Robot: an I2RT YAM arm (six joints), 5 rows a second.
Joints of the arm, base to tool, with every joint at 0 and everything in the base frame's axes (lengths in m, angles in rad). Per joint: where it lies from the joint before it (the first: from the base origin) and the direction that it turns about. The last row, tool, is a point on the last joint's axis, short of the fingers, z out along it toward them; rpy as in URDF.
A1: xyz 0 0 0.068 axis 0 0 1
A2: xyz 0.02 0.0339 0.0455 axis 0 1 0
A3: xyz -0.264 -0.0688 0 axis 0 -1 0
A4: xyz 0.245 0.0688 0.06 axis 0 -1 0
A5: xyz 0.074 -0.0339 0.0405 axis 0 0 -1
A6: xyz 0.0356 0 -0.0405 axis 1 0 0
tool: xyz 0 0 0 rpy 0 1.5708 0
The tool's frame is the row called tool.
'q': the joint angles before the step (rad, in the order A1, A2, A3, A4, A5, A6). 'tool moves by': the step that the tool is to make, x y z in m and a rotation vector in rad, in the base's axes. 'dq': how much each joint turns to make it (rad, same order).
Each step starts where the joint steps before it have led.
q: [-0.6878 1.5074 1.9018 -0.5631 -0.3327 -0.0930]
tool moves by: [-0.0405 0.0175 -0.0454 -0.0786 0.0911 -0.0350]
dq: [-0.0432 -0.2304 -0.3644 0.0761 0.0154 -0.1248]
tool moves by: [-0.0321 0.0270 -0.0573 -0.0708 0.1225 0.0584]
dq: [-0.0102 -0.2112 -0.3252 0.0194 -0.0297 -0.1568]
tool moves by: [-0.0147 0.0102 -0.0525 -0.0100 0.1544 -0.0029]
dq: [-0.0048 -0.0938 -0.1996 -0.0365 0.0410 -0.1099]
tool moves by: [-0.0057 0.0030 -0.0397 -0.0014 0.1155 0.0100]
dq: [-0.0036 -0.0308 -0.1321 -0.0053 0.0275 -0.0792]
